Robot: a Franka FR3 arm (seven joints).
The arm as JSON. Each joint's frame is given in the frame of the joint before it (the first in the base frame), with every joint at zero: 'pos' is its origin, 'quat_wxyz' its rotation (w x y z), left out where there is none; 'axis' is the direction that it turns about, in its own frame. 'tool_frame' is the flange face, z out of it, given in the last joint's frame.
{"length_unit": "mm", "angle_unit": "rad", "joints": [
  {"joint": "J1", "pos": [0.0, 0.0, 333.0], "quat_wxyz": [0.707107, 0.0, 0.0, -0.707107], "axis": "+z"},
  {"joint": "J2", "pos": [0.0, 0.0, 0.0], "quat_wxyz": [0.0, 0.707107, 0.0, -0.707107], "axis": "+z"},
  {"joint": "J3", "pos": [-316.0, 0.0, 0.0], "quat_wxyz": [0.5, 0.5, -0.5, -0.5], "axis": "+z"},
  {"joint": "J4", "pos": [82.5, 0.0, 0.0], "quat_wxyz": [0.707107, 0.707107, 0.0, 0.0], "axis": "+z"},
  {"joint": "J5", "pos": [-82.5, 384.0, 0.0], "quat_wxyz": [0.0, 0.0, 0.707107, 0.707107], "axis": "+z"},
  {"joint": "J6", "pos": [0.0, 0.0, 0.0], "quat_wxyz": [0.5, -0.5, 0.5, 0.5], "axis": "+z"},
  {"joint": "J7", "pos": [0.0, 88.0, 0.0], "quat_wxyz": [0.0, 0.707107, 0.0, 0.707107], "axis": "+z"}
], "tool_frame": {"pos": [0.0, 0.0, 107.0], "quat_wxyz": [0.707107, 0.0, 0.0, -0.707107]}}
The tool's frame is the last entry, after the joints.
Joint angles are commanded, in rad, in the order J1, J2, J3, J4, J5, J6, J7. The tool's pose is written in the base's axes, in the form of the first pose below.
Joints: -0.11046 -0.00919 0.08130 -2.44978 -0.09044 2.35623 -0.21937
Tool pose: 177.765, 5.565, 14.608, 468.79, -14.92, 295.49
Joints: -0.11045 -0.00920 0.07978 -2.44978 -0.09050 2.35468 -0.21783
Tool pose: 177.773, 5.648, 14.432, 468.59, -15.64, 295.38
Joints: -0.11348 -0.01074 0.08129 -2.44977 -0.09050 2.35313 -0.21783
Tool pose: 177.760, 5.652, 14.338, 468.45, -16.37, 295.98
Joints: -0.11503 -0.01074 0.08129 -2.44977 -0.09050 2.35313 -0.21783
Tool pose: 177.760, 5.652, 14.249, 468.42, -17.10, 295.98
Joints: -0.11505 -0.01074 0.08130 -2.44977 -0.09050 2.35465 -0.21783
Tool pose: 177.741, 5.567, 14.252, 468.60, -17.09, 296.10
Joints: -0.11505 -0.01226 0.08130 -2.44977 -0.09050 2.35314 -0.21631
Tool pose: 177.720, 5.566, 14.158, 468.48, -17.11, 296.69
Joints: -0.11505 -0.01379 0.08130 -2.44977 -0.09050 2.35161 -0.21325
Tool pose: 177.690, 5.563, 13.976, 468.36, -17.13, 297.28
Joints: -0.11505 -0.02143 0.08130 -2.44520 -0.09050 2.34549 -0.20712
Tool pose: 177.504, 5.228, 13.588, 469.52, -17.26, 302.17
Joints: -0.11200 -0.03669 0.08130 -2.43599 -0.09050 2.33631 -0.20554
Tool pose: 177.160, 4.409, 13.612, 472.09, -16.05, 312.27
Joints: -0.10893 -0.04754 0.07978 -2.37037 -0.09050 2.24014 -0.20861
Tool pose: 177.081, 5.591, 13.513, 482.84, -16.76, 336.62
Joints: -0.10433 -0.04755 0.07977 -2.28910 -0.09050 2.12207 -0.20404
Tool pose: 177.197, 7.689, 13.059, 493.96, -16.14, 361.86
